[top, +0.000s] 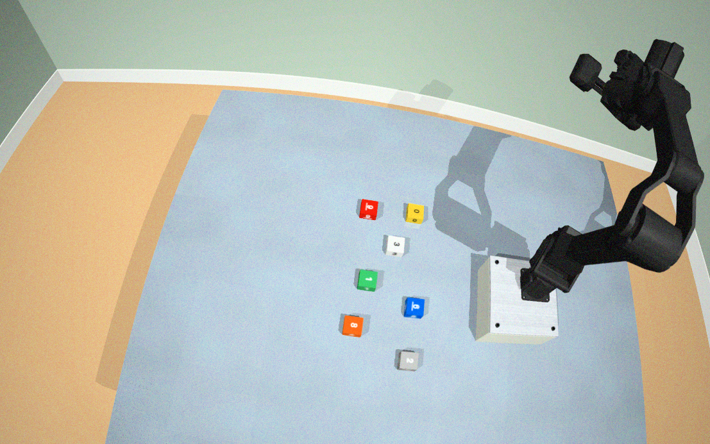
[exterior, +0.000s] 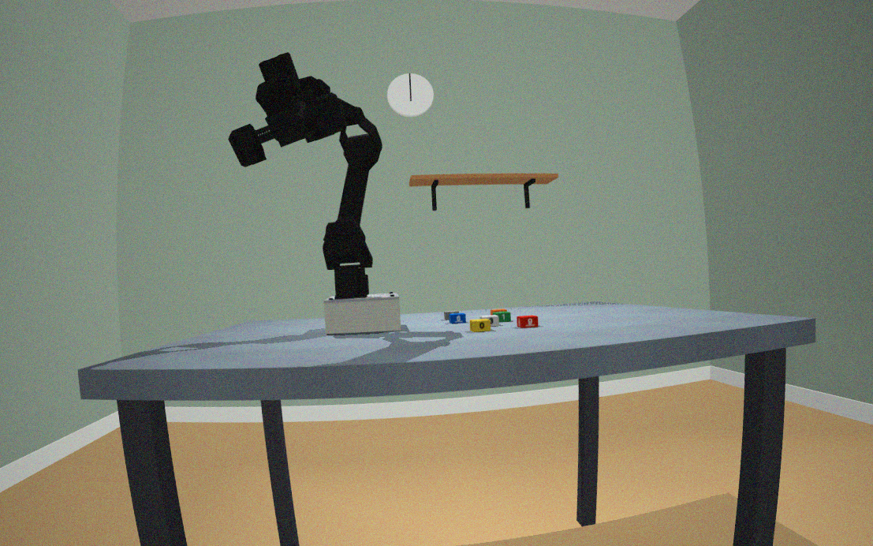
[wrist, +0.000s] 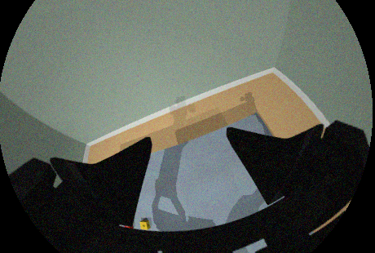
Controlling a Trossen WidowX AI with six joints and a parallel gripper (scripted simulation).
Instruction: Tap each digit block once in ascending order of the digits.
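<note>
Now: gripper tip 31 cm short of the yellow block, 19 cm to the right of it and 28 cm above it. From my gripper tip the other things lie so: red block: 41 cm ahead, 20 cm to the left, 28 cm below; then white block: 35 cm ahead, 27 cm to the left, 28 cm below; then blue block: 30 cm ahead, 39 cm to the left, 28 cm below.
</note>
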